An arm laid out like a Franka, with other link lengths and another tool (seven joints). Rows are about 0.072 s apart.
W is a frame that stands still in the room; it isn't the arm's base.
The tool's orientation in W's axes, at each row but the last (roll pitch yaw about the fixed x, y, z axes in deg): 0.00 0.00 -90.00; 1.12 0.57 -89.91; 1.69 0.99 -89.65; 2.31 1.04 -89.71
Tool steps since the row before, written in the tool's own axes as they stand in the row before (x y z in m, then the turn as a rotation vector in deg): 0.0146 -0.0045 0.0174 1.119 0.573 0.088; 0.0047 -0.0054 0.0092 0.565 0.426 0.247; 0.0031 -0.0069 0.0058 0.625 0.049 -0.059; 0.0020 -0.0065 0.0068 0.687 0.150 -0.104
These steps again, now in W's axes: -0.0045 -0.0146 0.0174 0.573 -1.119 0.088; -0.0056 -0.0048 0.0090 0.422 -0.567 0.250; -0.0070 -0.0032 0.0055 0.055 -0.624 -0.068; -0.0068 -0.0022 0.0065 0.158 -0.684 -0.110
